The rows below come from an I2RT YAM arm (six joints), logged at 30 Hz.
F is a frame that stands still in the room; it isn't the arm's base.
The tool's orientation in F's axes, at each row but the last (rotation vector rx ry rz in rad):
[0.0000, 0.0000, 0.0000]
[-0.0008, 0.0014, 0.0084]
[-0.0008, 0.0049, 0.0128]
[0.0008, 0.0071, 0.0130]
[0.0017, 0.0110, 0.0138]
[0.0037, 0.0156, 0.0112]
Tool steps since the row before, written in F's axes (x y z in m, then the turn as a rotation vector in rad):
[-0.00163, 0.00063, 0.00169, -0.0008, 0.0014, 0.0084]
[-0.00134, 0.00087, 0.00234, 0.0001, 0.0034, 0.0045]
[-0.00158, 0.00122, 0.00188, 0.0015, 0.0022, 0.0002]
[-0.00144, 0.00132, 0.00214, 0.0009, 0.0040, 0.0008]
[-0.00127, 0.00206, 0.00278, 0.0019, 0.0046, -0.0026]
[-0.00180, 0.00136, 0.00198, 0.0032, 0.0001, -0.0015]
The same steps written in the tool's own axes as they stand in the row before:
[-0.00163, 0.00063, 0.00169, -0.0008, 0.0014, 0.0084]
[-0.00134, 0.00088, 0.00234, 0.0001, 0.0034, 0.0045]
[-0.00157, 0.00124, 0.00187, 0.0015, 0.0022, 0.0002]
[-0.00144, 0.00134, 0.00213, 0.0009, 0.0040, 0.0008]
[-0.00127, 0.00208, 0.00276, 0.0020, 0.0046, -0.0026]
[-0.00182, 0.00139, 0.00195, 0.0032, 0.0001, -0.0015]

